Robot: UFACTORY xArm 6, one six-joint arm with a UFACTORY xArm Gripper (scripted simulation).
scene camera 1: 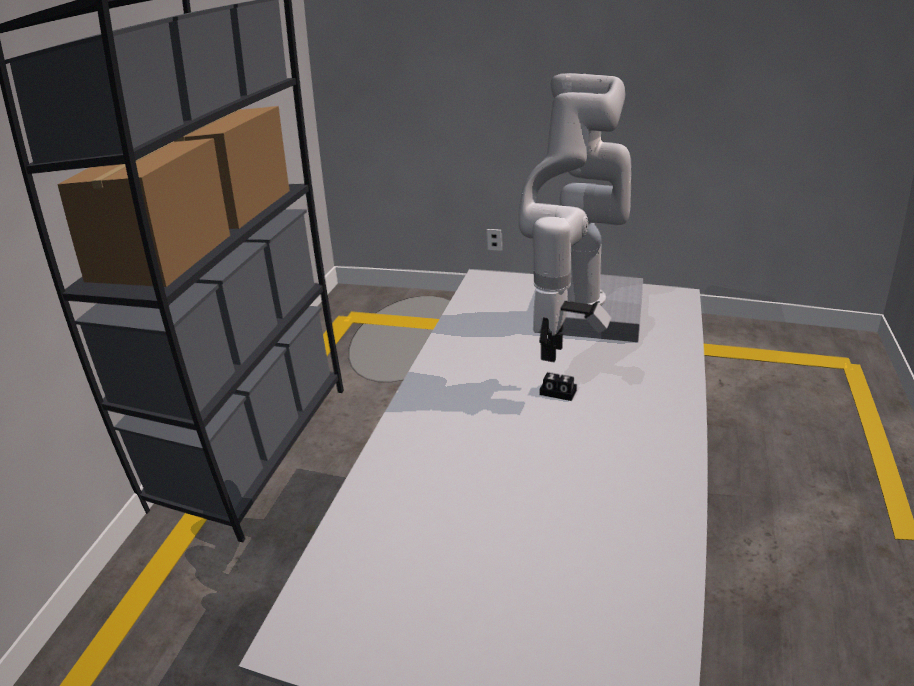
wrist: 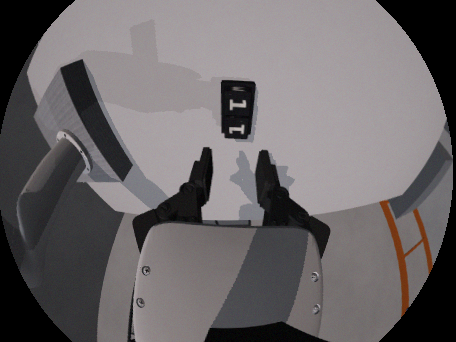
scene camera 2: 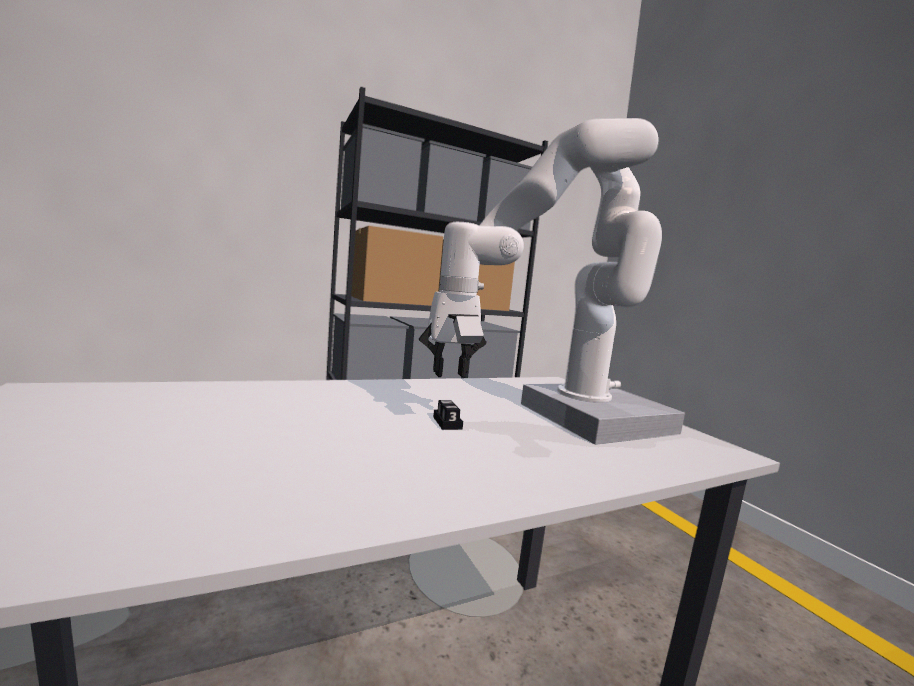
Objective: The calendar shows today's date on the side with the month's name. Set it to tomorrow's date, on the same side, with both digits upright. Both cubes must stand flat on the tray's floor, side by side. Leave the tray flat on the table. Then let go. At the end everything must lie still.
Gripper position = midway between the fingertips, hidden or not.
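I can see my gripper [scene camera 1: 551, 354] from out in the scene, and from the wrist as well I find the gripper [wrist: 234, 160].
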